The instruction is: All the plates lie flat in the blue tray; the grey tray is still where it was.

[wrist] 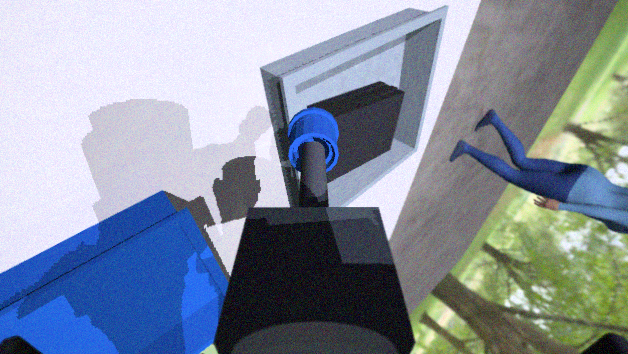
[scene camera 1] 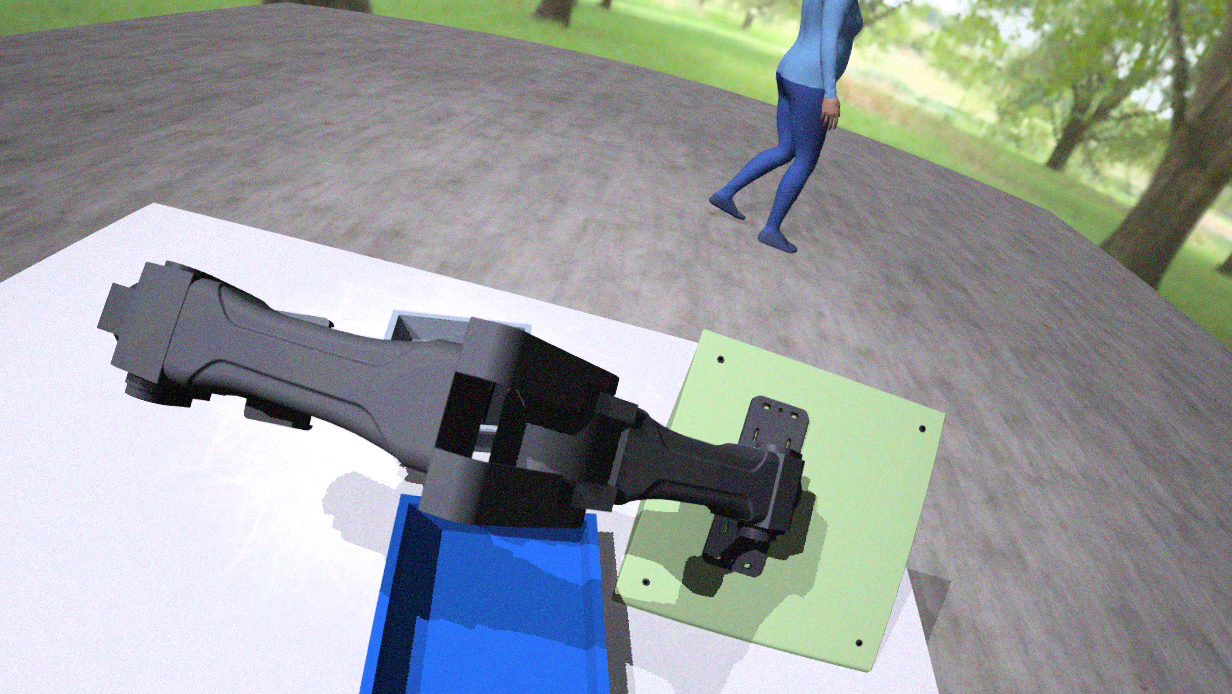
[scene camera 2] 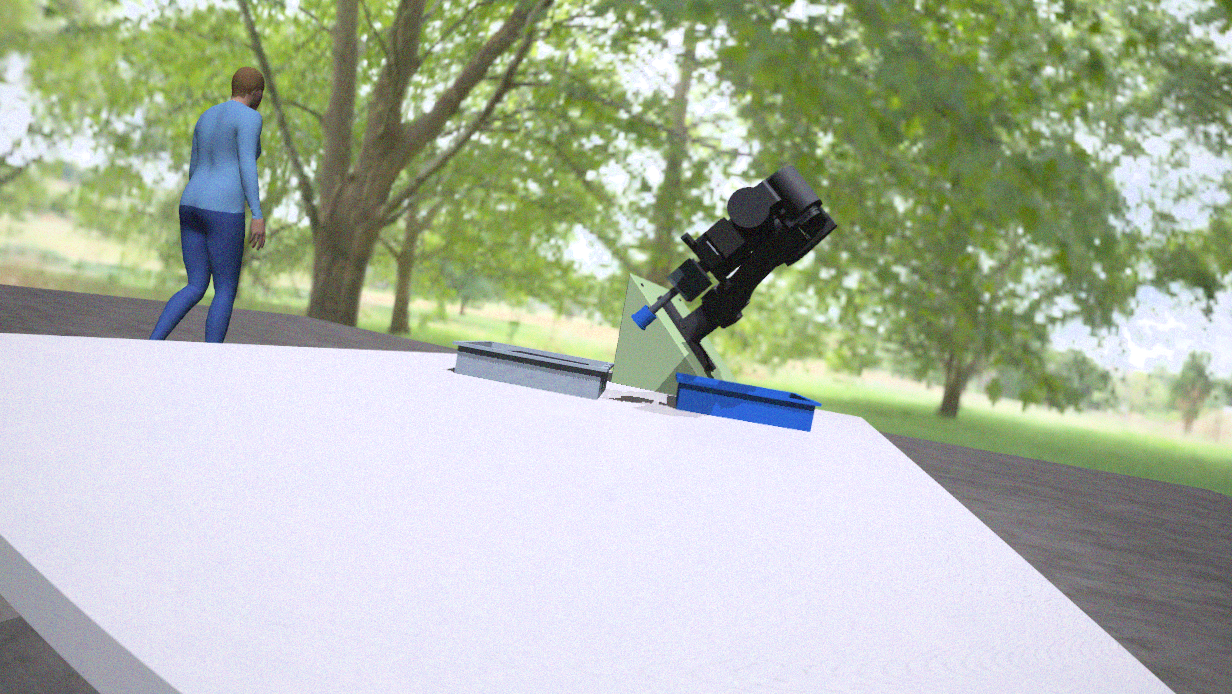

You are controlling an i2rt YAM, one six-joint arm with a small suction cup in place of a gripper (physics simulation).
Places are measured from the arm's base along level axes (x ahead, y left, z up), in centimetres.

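Pixels of known places: hand at its tool point: (wrist: pixel 313 131) (scene camera 2: pixel 637 322); arm's base at its link origin: (scene camera 1: pixel 755 485) (scene camera 2: pixel 685 334).
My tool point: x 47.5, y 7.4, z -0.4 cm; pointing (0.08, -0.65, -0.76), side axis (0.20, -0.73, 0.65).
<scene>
For each thing: its top centre in the pictures, then the offset to it from my tool point. Level surfaces: height alone.
- grey tray at its top centre: (wrist: pixel 374 127) (scene camera 1: pixel 454 365) (scene camera 2: pixel 540 353) dx -5.2, dy -18.7, dz -7.6 cm
- blue tray at its top centre: (scene camera 1: pixel 492 602) (scene camera 2: pixel 743 386) dx -24.4, dy +12.5, dz -7.6 cm
- white table at its surface level: dz -12.6 cm
My suction cup (scene camera 2: pixel 642 317) (wrist: pixel 313 137) is blue, on a dark stem, with nothing on it. It is off, in the air above the near side of the grey tray, and overlaps the plates in the wrist view. In scene camera 1 it is hidden by the arm. The dark rectangular plates (wrist: pixel 367 130) lie stacked in the grey tray (scene camera 1: pixel 431 328) (scene camera 2: pixel 530 371) (wrist: pixel 422 95); their number cannot be told. The blue tray (scene camera 1: pixel 534 655) (scene camera 2: pixel 745 407) (wrist: pixel 125 270) shows no plate in its visible part; its near end is cut off in scene camera 1.
The arm (scene camera 1: pixel 301 353) (scene camera 2: pixel 758 250) reaches over the gap between the trays from a tilted green mounting board (scene camera 1: pixel 862 517) (scene camera 2: pixel 642 357) at the table's edge. Both trays stand on the white table (scene camera 1: pixel 215 560) (scene camera 2: pixel 431 534). A person (scene camera 1: pixel 806 129) (scene camera 2: pixel 219 189) (wrist: pixel 550 177) is beyond the table.
</scene>
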